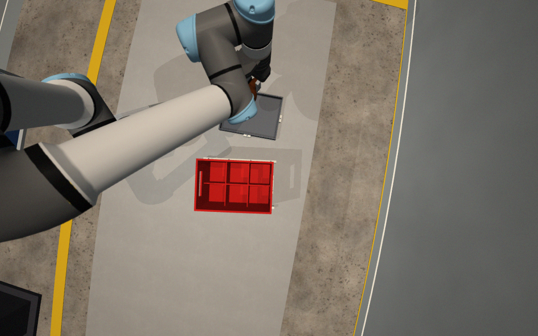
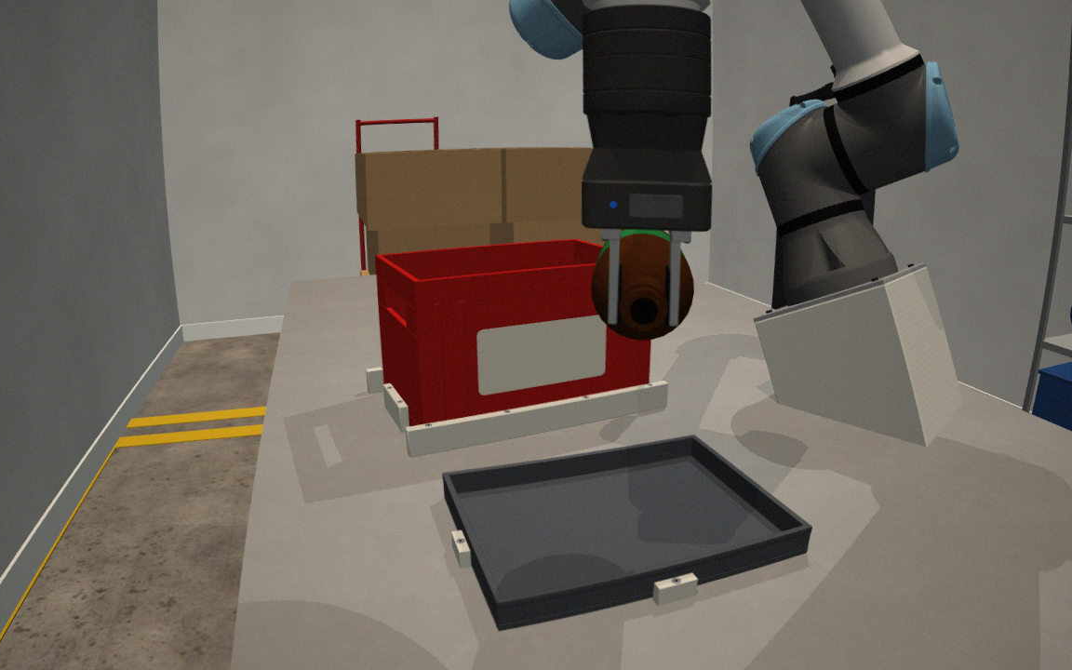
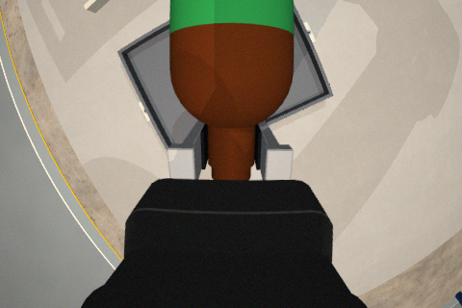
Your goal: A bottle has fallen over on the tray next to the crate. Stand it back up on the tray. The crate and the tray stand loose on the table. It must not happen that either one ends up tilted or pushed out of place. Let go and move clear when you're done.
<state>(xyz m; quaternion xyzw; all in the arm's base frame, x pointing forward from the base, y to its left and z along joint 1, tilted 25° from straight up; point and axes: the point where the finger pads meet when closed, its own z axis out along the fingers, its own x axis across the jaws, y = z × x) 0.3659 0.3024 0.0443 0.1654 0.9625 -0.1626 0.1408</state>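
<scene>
My hand is 2 cm past the bottle, 5 cm to the left of it and 1 cm above it. The rest, counted from my hand: red crate (2 cm ahead, 36 cm to the right, 12 cm below); then dark grey tray (1 cm behind, 5 cm to the right, 19 cm below).
</scene>
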